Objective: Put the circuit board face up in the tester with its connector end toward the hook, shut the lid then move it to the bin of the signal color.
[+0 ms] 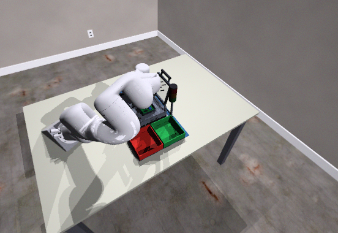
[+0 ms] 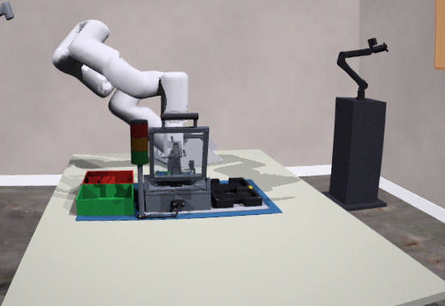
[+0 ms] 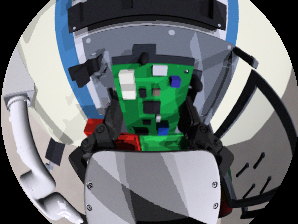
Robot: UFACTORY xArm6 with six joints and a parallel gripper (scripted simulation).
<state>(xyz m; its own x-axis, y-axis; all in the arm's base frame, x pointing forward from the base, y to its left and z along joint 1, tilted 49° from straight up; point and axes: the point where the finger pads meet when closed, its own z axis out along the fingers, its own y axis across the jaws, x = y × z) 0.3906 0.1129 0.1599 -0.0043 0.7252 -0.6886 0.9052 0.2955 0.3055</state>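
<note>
Right now the green circuit board is right at my hand. From my hand the other things lie so: tester plate: 1 cm to the left, 1 cm below, 1 cm ahead; then green bin: 20 cm to the right, 7 cm below, 5 cm ahead; then clear lid: 12 cm ahead, 10 cm above.
</note>
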